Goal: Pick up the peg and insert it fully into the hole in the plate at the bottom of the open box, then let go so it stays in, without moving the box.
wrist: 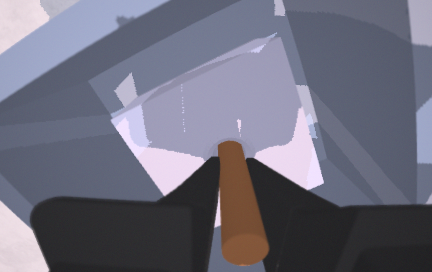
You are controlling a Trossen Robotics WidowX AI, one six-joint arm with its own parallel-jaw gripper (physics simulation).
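Frame: origin at the arm's base, x ahead, y left, z up, level; millimetres.
Seen in the pictures: gripper, fingertip midpoint: (231,165).
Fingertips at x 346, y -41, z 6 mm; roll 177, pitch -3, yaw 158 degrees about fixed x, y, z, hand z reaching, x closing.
A point is followed by its place in that frame.
The orange-brown peg (241,200) {y -50, x 345, z 43 mm} is held between the two black fingers of my gripper (231,165) {y -41, x 346, z 6 mm}, low in the centre of the wrist view. Its near end points toward the camera and its far end points down at the plate. The pale plate (215,95) {y -76, x 342, z -3 mm} lies at the bottom of the open box (362,100) {y -53, x 277, z 8 mm}, partly in shadow. The peg's far end overlaps the round hole (250,149) {y -43, x 334, z 0 mm}, whose faint rim shows on both sides of the peg. The rest of the hole is hidden, and I cannot tell whether the tip is inside it.
The box's blue-grey walls surround the plate on the left, top and right, with the fingers down between them. A lighter blue wall edge (65,47) {y -112, x 375, z 37 mm} runs across the upper left. Pale speckled surface (15,22) {y -159, x 453, z -60 mm} shows outside the box at the upper left corner.
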